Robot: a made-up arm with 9 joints. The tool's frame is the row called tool. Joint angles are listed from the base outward. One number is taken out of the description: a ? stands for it. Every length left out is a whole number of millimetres.
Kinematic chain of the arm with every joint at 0, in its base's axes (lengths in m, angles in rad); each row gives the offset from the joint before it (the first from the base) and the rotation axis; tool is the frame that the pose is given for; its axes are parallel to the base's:
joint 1: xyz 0 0 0.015 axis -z
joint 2: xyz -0.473 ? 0 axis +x
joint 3: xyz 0 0.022 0.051 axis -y
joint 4: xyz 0.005 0 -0.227 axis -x
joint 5: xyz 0 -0.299 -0.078 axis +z
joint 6: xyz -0.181 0.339 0 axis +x
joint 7: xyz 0 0.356 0.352 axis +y
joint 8: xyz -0.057 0 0.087 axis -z
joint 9: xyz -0.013 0.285 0 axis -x
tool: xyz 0 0.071 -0.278
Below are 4 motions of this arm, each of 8 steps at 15 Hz.
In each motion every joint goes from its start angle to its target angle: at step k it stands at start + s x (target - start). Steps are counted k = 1, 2, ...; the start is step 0. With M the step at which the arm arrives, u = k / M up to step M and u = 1 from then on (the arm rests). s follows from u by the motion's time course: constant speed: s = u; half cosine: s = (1 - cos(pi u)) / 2; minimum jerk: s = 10 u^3 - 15 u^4 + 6 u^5.
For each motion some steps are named. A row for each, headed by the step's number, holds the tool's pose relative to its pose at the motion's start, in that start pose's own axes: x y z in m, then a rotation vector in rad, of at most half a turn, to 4 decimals.
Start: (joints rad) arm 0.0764 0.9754 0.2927 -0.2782 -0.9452 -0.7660 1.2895 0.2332 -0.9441
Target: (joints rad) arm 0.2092 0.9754 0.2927 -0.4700 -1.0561 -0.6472 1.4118 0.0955 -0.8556
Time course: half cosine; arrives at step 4
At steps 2, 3, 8:
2: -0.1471 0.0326 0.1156 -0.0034 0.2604 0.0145
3: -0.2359 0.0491 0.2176 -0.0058 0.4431 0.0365
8: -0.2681 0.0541 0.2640 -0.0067 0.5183 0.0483

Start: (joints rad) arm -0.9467 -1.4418 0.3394 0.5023 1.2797 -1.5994 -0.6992 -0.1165 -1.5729
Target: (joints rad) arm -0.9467 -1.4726 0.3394 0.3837 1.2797 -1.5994 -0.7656 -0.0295 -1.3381
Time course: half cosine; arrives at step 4
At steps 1, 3, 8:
1: 0.0168 -0.0165 -0.0082 -0.0415 -0.0246 0.0096
3: 0.1021 -0.0953 -0.0347 -0.2408 -0.1475 0.0453
8: 0.1204 -0.1113 -0.0375 -0.2818 -0.1737 0.0505

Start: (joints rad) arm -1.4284 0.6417 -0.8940 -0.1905 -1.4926 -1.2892 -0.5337 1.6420 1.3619
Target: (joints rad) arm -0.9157 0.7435 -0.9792 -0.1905 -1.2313 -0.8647 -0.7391 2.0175 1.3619
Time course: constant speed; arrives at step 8
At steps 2, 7, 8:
2: 0.0369 -0.1364 -0.0181 0.0300 0.1498 0.1807
7: 0.2247 -0.4241 -0.0378 -0.0099 0.5891 0.6354
8: 0.2749 -0.4679 -0.0392 -0.0385 0.6853 0.7246

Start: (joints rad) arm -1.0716 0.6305 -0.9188 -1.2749 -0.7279 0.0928 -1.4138 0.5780 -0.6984
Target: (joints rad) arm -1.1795 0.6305 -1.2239 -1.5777 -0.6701 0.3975 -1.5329 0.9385 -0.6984
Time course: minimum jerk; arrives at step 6
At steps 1, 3, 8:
1: 0.0244 -0.0062 -0.0046 -0.0096 -0.0186 -0.0204
3: 0.3470 -0.1193 -0.0193 -0.1324 -0.2980 -0.2669
8: 0.6721 -0.2722 0.0875 -0.2402 -0.6664 -0.4842

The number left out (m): -0.036
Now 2 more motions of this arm.
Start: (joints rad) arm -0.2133 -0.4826 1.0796 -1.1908 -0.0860 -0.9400 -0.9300 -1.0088 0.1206
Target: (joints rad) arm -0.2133 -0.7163 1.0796 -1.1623 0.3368 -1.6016 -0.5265 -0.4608 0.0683
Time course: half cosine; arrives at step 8
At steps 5, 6, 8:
5: -0.3141 0.2951 0.0471 -0.0905 0.1195 0.2045
6: -0.4038 0.3372 0.0266 -0.1509 0.1436 0.2274
8: -0.4849 0.3642 -0.0026 -0.2165 0.1593 0.2375

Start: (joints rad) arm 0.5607 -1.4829 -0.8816 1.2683 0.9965 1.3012 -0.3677 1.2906 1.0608
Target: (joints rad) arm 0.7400 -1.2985 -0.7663 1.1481 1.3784 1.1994 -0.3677 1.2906 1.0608
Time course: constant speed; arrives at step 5
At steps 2, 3, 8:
2: -0.0021 -0.0858 -0.0636 -0.1379 -0.1020 0.1423
3: 0.0028 -0.1310 -0.0932 -0.2037 -0.1578 0.2141
8: 0.0256 -0.2235 -0.1469 -0.3278 -0.2788 0.3586

